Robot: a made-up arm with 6 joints. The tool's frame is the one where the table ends. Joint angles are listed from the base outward.
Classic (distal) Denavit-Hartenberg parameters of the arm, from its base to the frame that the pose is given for. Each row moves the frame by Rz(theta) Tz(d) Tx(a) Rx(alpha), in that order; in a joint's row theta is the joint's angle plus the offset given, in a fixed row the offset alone. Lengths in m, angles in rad.
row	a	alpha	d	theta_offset
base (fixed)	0	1.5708	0.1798	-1.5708
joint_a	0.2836	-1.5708	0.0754	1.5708
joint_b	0.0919	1.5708	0.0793	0
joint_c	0.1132	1.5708	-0.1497	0
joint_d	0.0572	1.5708	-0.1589	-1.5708
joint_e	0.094	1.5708	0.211	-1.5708
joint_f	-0.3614	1.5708	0.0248	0
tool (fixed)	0	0	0.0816	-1.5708
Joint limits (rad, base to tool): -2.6..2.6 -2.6..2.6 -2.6..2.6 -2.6..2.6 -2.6..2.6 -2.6..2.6
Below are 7 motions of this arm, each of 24 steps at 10 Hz.
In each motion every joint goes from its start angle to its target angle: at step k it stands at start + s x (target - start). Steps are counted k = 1, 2, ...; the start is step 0. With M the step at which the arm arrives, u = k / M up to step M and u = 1 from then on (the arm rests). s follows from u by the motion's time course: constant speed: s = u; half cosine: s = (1 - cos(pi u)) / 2; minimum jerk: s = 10 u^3 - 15 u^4 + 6 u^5.
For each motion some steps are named. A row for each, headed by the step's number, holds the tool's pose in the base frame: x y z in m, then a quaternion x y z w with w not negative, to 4 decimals.
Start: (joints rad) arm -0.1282 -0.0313 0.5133 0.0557 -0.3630 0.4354
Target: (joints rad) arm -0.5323 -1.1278 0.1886 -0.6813 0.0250 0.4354
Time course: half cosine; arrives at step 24
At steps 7, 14, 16, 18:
7: 0.1050 -0.0195 0.7410 -0.3372 -0.0744 0.0831 0.9348
14: -0.0549 -0.1482 0.7392 -0.1647 -0.1244 -0.0804 0.9752
16: -0.0986 -0.1761 0.7227 -0.1132 -0.1354 -0.1166 0.9774
18: -0.1349 -0.1965 0.7040 -0.0692 -0.1442 -0.1444 0.9765

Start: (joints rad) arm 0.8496 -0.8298 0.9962 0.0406 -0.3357 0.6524
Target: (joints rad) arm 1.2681 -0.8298 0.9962 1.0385 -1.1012 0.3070
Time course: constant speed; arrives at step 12
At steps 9, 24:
9: -0.0433 0.7192 0.1577 0.8898 0.2382 -0.3744 0.1068
24: -0.0480 0.7375 0.0311 0.8434 0.1674 -0.4433 0.2532

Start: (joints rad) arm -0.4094 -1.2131 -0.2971 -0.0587 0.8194 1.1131
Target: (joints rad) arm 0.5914 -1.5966 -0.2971 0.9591 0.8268 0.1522
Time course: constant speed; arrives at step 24
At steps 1, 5, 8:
1: -0.3793 -0.0550 0.7914 0.0449 -0.1911 -0.4933 0.8474
5: -0.3841 0.0359 0.6994 0.1038 -0.3495 -0.4799 0.7980
8: -0.3649 0.0891 0.6298 0.1481 -0.4642 -0.4397 0.7545

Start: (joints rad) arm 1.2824 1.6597 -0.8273 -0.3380 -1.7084 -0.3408
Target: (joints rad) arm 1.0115 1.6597 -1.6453 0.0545 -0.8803 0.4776
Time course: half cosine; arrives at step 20
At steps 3, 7, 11, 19, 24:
3: -0.0363 -0.0049 -0.1868 0.4441 0.3235 -0.0512 0.8340
7: 0.0088 -0.0581 -0.1058 0.3347 0.2675 -0.0825 0.8998
11: 0.0268 -0.0986 0.0293 0.1874 0.1969 -0.1694 0.9473
19: -0.0052 -0.0894 0.2075 0.0247 0.1507 -0.3491 0.9246
24: -0.0058 -0.0888 0.2099 0.0228 0.1506 -0.3521 0.9235

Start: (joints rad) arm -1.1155 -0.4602 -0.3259 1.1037 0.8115 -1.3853
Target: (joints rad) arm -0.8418 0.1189 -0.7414 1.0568 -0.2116 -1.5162
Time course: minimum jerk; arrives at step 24
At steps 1, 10, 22, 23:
1: 0.4958 -0.4071 0.6633 -0.7225 0.6163 0.2426 0.1982
10: 0.5449 -0.2801 0.6561 -0.7935 0.5848 0.1474 0.0813
22: 0.5914 -0.0362 0.5856 0.8808 -0.4636 0.0420 0.0868
23: 0.5914 -0.0346 0.5849 0.8812 -0.4626 0.0433 0.0877

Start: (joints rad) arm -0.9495 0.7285 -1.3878 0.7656 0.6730 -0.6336
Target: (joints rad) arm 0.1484 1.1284 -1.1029 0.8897 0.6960 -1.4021
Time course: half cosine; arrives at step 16
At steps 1, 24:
1: 0.1836 0.0993 0.4778 0.7275 0.2390 -0.6363 0.0936
24: 0.2764 0.3135 -0.0661 0.5621 -0.3575 -0.6370 0.3878

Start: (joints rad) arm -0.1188 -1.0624 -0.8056 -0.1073 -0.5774 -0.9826
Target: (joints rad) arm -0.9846 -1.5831 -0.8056 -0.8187 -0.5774 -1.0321
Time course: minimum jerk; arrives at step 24
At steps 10, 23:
10: 0.1151 0.1850 0.6262 0.5800 -0.2932 0.6153 0.4461
23: 0.0383 0.0282 0.5291 0.6245 -0.3550 0.6020 0.3487

